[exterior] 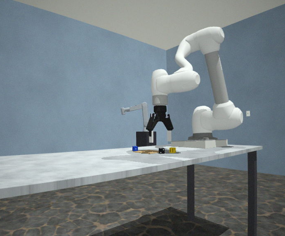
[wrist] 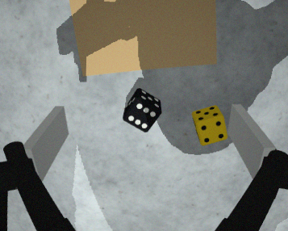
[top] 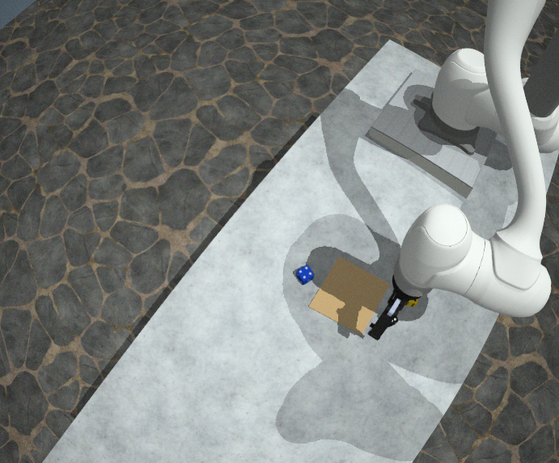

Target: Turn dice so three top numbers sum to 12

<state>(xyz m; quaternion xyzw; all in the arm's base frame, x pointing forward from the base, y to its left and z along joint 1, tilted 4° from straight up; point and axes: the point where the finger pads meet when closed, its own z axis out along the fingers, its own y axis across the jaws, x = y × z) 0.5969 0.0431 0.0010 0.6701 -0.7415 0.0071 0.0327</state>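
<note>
The blue die is 21 cm to the right of my hand and 6 cm below it. The rest, counted from my hand: black die (6 cm below, 1 cm to the left, 1 cm ahead); tan mat (10 cm to the right, 7 cm below, 1 cm behind); yellow die (6 cm below, 6 cm behind, 4 cm to the left).
</note>
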